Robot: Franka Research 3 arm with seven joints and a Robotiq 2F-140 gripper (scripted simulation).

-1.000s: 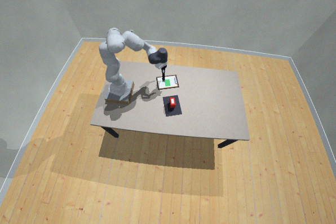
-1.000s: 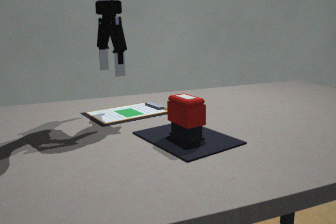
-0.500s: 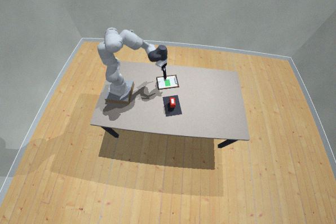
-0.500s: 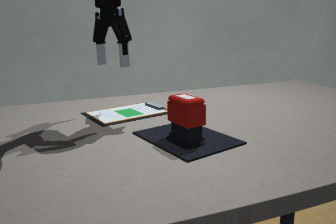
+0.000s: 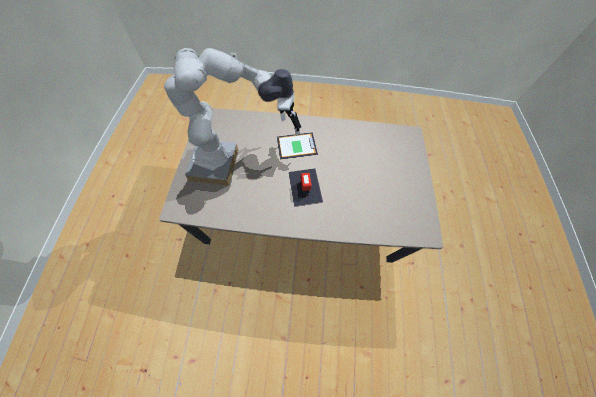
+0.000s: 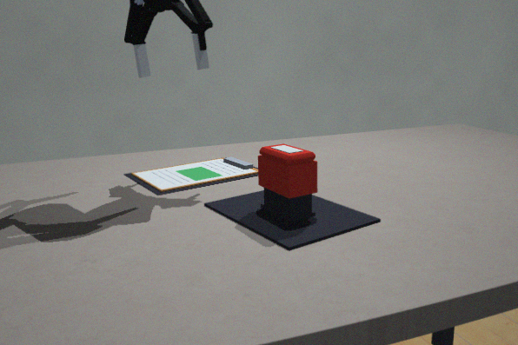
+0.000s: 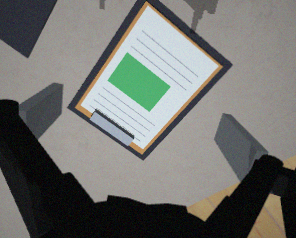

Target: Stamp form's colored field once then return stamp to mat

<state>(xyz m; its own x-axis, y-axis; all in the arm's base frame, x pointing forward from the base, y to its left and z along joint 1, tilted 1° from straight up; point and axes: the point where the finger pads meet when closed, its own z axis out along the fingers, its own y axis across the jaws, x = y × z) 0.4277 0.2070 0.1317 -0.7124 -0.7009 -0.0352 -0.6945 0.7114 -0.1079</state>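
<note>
My hand is 140 mm short of the stamp, 280 mm to the left of it and 170 mm above it. From my hand the other things lie so: form: 50 mm ahead, 20 mm to the left, 210 mm below; then dark mat: 140 mm ahead, 280 mm to the right, 220 mm below.
</note>
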